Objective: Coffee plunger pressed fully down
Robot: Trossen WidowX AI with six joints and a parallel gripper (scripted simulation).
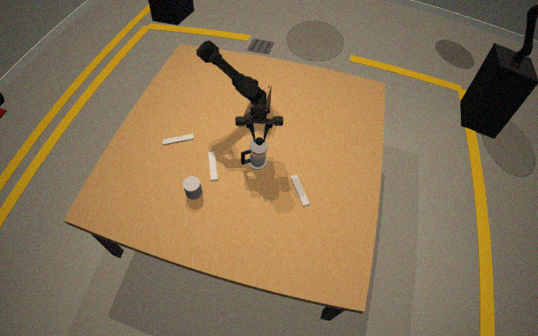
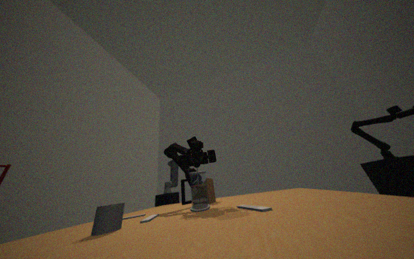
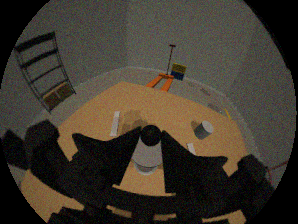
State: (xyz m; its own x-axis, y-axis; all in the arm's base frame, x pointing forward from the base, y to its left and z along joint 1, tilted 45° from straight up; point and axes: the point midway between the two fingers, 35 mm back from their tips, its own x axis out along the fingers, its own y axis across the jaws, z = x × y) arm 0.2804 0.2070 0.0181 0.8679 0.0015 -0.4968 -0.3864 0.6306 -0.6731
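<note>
My gripper tip is 9 cm above the glass coffee press, 2 cm to the left of it and 1 cm past it.
</note>
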